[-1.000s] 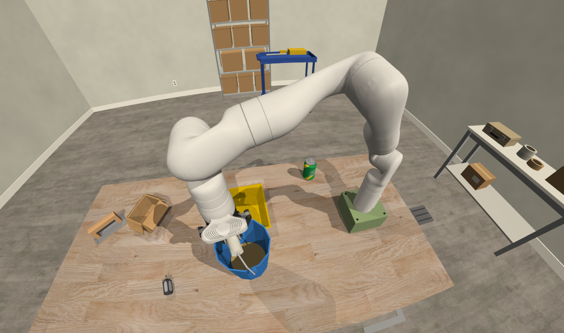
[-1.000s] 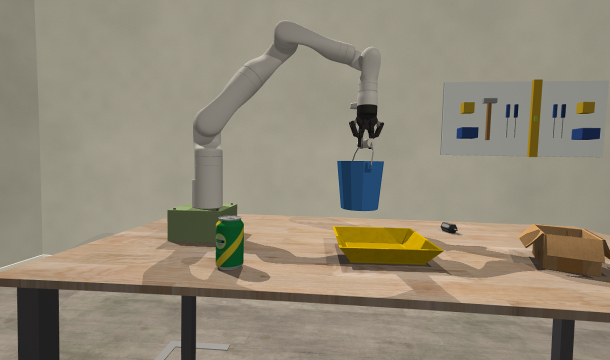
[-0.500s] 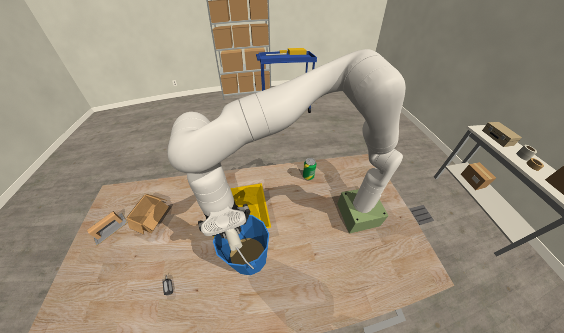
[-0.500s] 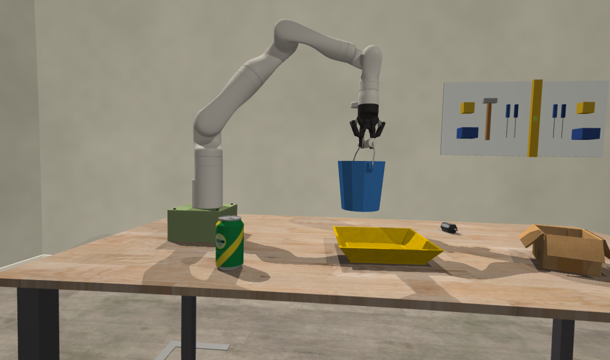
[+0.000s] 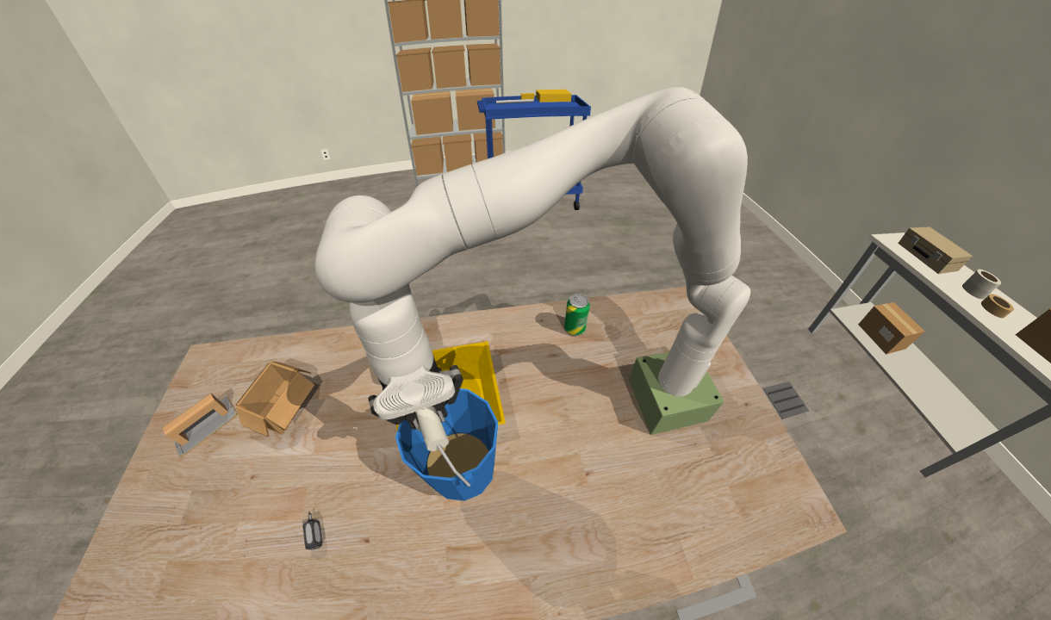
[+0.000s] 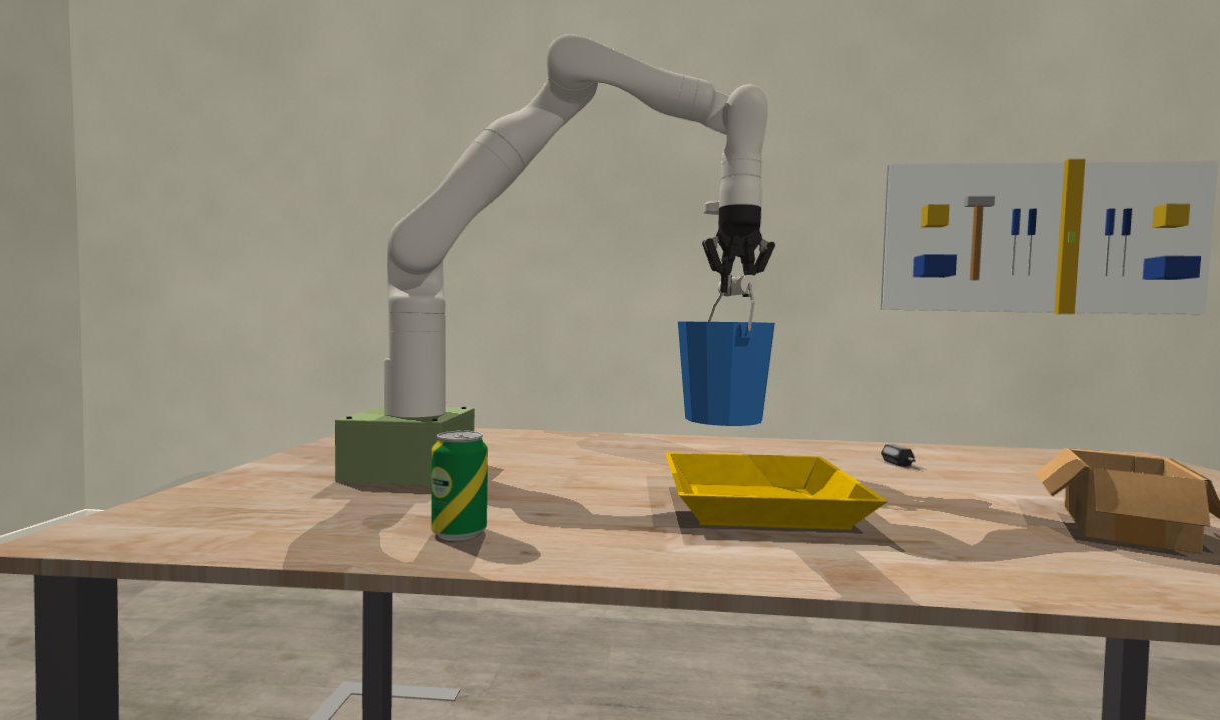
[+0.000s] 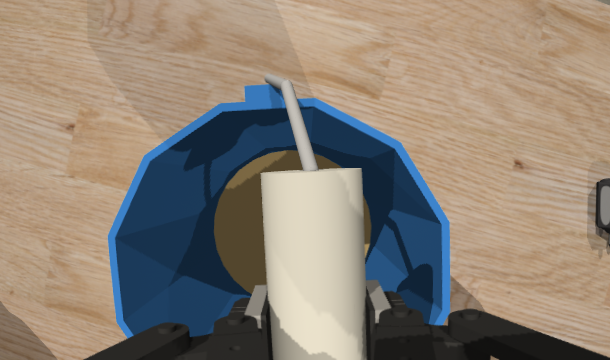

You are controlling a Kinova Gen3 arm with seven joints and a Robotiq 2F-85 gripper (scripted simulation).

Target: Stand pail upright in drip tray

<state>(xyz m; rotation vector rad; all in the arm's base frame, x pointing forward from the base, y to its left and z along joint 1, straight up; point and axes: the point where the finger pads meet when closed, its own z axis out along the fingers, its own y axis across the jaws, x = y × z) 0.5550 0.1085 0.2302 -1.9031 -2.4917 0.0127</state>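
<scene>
The blue pail is 1 cm behind my hand and 9 cm below it. The rest, counted from my hand: small black object 33 cm ahead, 7 cm to the left, 32 cm below; pail handle 1 cm behind, 3 cm below; yellow drip tray 1 cm ahead, 24 cm to the right, 32 cm below.
</scene>
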